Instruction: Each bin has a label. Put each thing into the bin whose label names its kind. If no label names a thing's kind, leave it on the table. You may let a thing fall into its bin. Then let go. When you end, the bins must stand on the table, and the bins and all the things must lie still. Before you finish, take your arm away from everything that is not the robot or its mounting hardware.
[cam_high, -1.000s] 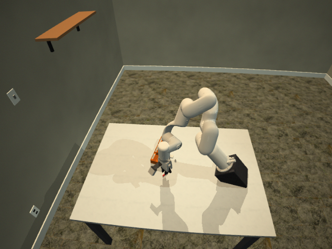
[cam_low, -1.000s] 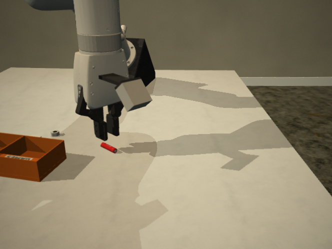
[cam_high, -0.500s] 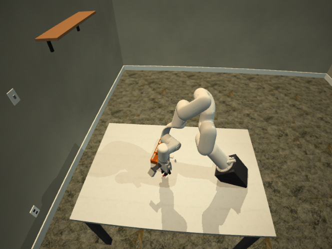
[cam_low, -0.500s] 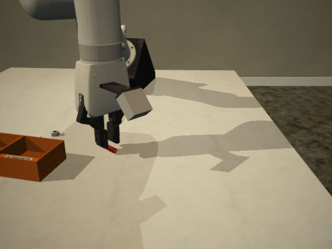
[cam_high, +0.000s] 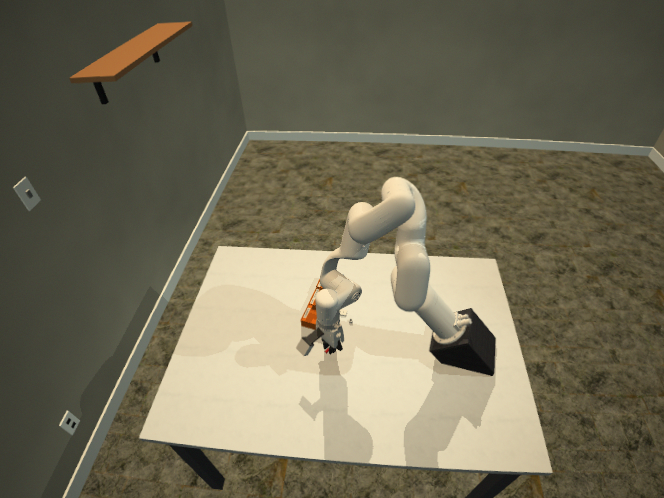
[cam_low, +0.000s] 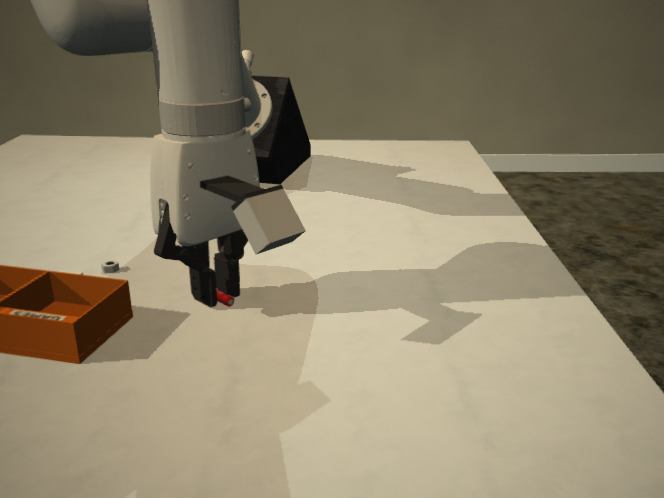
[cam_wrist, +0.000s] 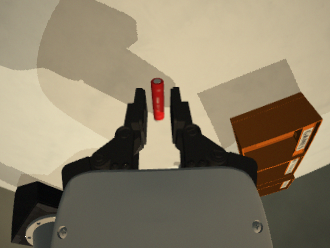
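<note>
My gripper is now 2 cm above the red battery. From my hand the other things lie so: black thing (27 cm to the right, 7 cm ahead); then white domino (17 cm to the right, 2 cm below, 1 cm ahead); then grey nut (14 cm to the right, 4 cm behind, 2 cm below).
</note>
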